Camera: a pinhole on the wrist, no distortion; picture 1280 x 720 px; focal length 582.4 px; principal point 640.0 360.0 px. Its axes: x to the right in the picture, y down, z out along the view. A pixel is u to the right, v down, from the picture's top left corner.
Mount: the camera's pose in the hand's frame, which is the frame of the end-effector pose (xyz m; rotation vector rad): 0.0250 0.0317 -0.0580 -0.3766 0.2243 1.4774
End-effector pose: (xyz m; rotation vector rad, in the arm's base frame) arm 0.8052 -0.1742 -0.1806 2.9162 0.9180 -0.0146
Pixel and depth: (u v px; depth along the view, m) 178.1 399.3 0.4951
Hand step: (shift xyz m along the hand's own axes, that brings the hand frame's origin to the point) -0.0831 -0.1414 0.5410
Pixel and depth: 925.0 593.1 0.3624
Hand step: -0.1331 0.3404 0.1940
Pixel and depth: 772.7 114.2 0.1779
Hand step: 0.0885 0.1329 0.0990
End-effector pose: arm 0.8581 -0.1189 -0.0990 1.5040 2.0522 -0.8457
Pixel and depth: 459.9 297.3 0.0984
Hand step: 0.0248 0.0404 0.0452
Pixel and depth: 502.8 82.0 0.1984
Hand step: 0.0987 0.0591 0.1526
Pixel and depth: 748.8 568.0 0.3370
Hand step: -0.1165 0.2239 0.2160
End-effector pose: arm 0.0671 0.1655 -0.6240 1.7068 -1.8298 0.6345
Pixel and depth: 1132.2 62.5 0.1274
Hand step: 0.0886 0.1763 0.0263
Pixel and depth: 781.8 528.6 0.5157
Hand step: -0.1544 0.3510 0.3542
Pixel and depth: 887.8 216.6 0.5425
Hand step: 0.1335 0.4442 0.3704
